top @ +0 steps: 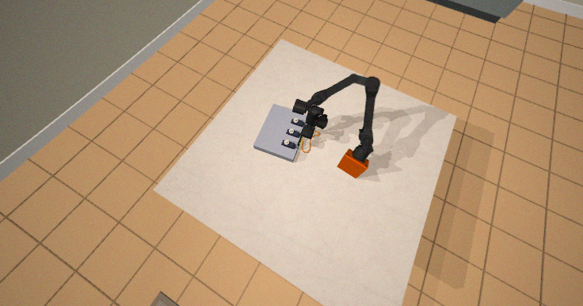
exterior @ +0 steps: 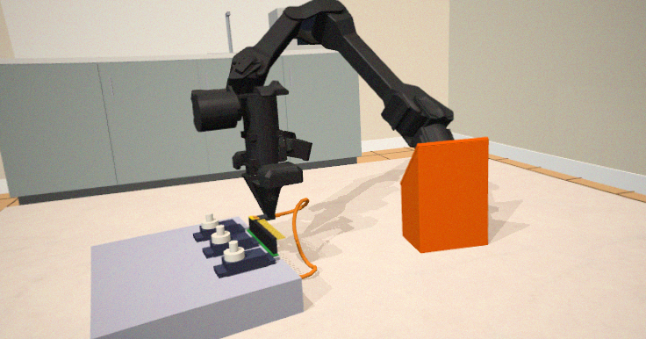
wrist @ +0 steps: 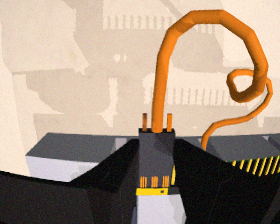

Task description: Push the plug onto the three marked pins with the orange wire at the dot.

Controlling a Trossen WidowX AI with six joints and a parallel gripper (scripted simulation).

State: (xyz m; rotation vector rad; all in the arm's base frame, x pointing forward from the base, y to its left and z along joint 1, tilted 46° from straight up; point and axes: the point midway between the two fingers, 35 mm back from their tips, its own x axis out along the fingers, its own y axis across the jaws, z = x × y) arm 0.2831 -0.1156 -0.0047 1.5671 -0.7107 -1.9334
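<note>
My gripper tip is now 5 cm to the right of the dark header strip, 3 cm short of it and 1 cm above it. From my gripper tip the other things lie so: grey printed holder (18 cm ahead, 6 cm to the left, 5 cm below).
</note>
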